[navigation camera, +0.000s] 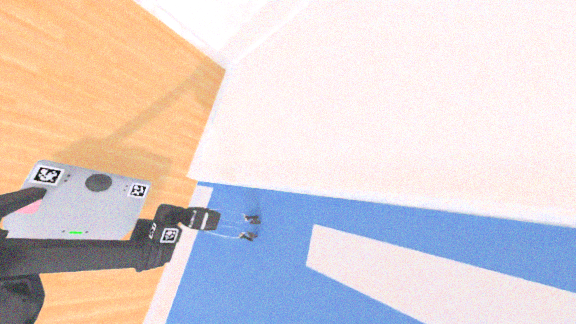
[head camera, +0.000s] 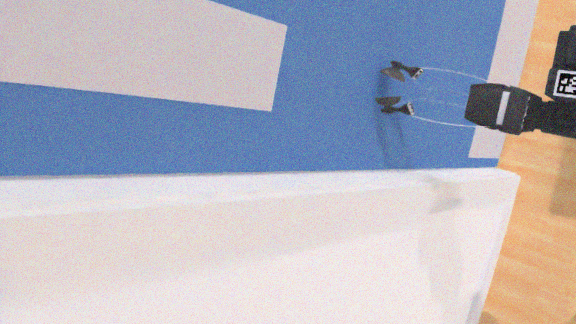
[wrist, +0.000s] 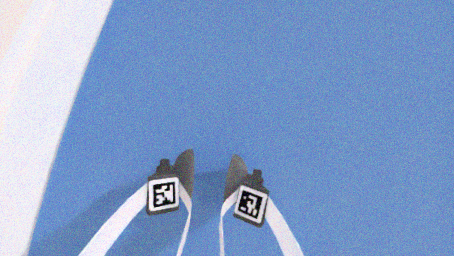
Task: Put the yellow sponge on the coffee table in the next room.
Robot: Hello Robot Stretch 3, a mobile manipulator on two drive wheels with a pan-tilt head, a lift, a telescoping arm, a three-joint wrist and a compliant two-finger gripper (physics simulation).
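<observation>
My gripper [head camera: 392,86] [navigation camera: 252,227] [wrist: 210,169] is open, with a gap between its two fingertips and no object between them. It is held over the blue floor covering near a white wall. The wrist view shows blue surface beyond the fingertips and a shadow under them. The yellow sponge does not show in the head, navigation or wrist views. The coffee table does not show in these views either.
A white wall [head camera: 250,260] [navigation camera: 400,100] runs close beside the gripper, with its end at the wooden floor [head camera: 530,260] [navigation camera: 100,90]. The blue floor covering [head camera: 200,145] [navigation camera: 240,285] [wrist: 300,75] has pale bands. My grey base [navigation camera: 95,210] stands on the wood.
</observation>
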